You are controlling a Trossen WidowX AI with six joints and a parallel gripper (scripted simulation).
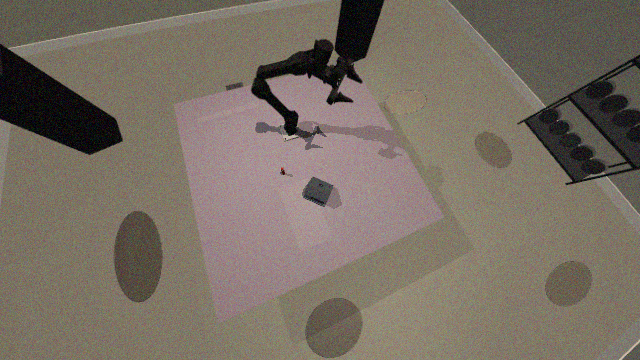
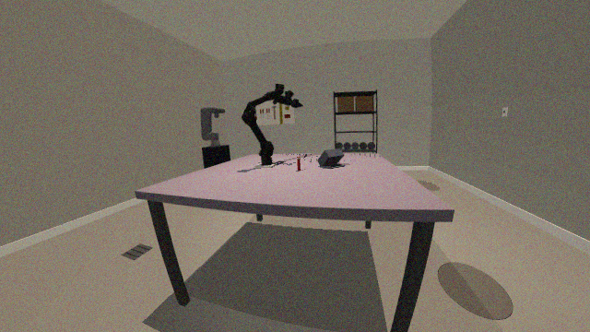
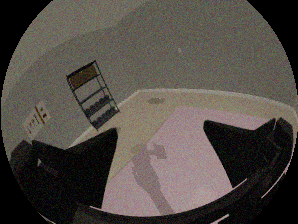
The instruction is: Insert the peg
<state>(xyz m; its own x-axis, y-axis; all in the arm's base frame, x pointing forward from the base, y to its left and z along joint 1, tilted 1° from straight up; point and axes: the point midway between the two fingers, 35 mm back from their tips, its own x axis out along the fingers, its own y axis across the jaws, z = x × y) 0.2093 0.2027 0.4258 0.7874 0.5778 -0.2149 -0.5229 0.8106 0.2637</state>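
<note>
Right now the red peg is 400 mm to the right of my gripper tip and 370 mm below it. From my gripper tip the other things lie so: dark grey sloped panel 200 mm ahead, 280 mm to the right, 380 mm below.
</note>
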